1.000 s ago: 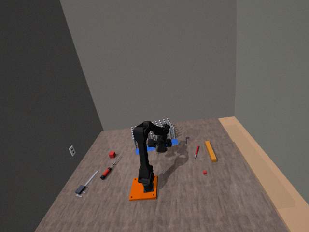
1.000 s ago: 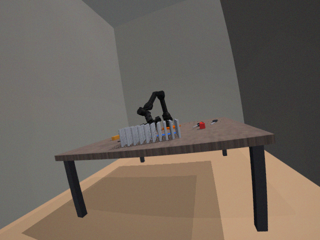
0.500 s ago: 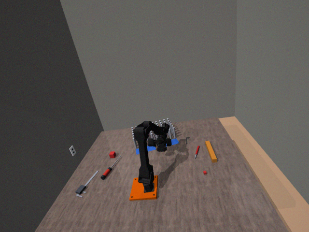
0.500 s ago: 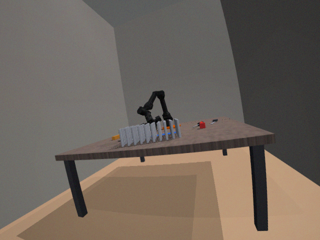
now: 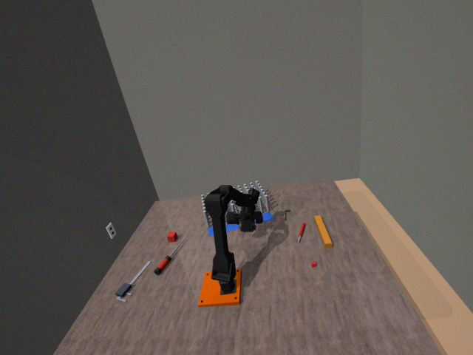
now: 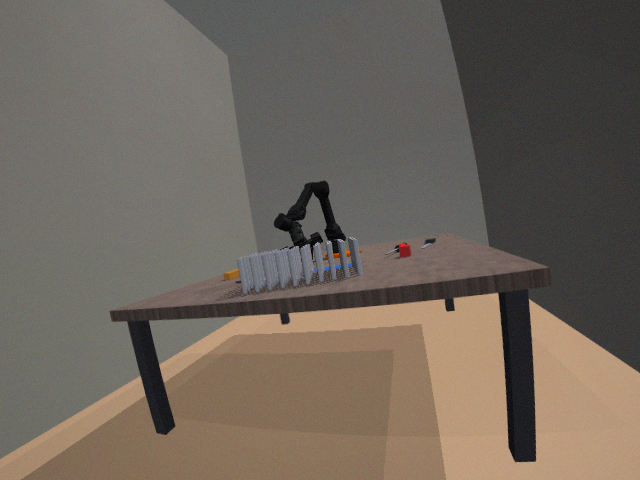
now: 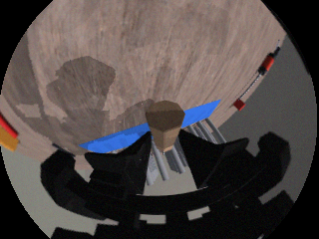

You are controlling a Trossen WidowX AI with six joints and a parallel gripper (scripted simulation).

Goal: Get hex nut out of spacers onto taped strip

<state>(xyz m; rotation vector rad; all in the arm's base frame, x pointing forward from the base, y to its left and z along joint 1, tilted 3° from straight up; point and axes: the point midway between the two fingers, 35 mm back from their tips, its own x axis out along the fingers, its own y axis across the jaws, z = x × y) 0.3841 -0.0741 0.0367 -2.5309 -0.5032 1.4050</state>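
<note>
The blue taped strip is 5 cm ahead of my gripper tip, 3 cm below it and 1 cm to the left of it. The rest, counted from my gripper tip: hook tool: 10 cm ahead, 2 cm to the left; then orange block: 40 cm to the right, 13 cm behind, 2 cm below; then tiny red cube: 33 cm behind, 31 cm to the right, 3 cm below.
</note>
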